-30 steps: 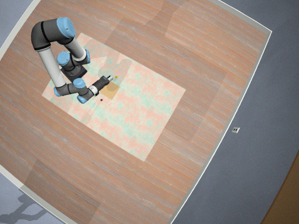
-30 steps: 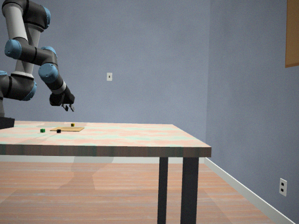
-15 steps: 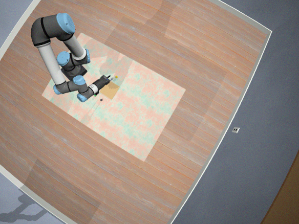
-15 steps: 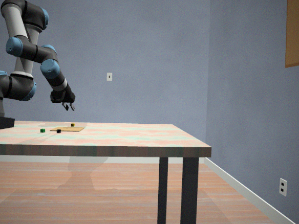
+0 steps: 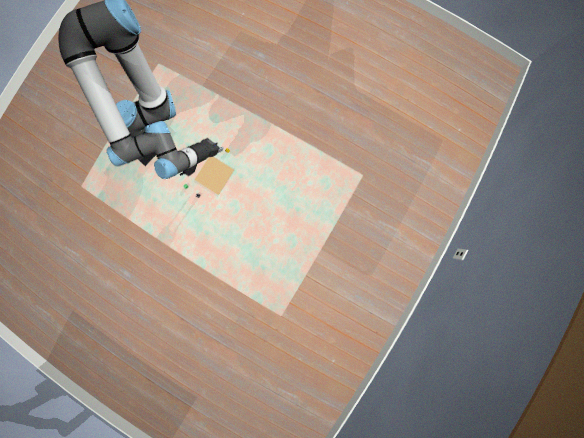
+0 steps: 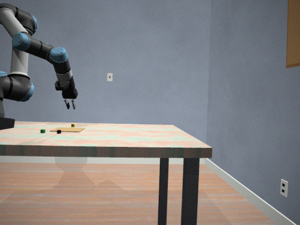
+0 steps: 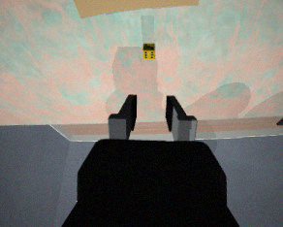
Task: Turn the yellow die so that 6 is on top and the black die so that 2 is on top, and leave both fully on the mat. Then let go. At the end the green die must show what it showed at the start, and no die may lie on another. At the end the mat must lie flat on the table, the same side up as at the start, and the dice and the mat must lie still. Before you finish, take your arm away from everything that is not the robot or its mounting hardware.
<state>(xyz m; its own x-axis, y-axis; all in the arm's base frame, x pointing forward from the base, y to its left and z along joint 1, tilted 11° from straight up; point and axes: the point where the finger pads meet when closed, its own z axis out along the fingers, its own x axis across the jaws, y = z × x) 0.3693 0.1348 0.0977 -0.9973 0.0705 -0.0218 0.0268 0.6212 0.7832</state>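
My gripper is now 11 cm above the yellow die, 2 cm to the right of it and 1 cm short of it. From my hand the other things lie so: black die 23 cm to the right, 11 cm below, 1 cm ahead; then tan mat 12 cm below, 11 cm to the right, 2 cm ahead; then green die 23 cm to the right, 11 cm below, 6 cm behind.
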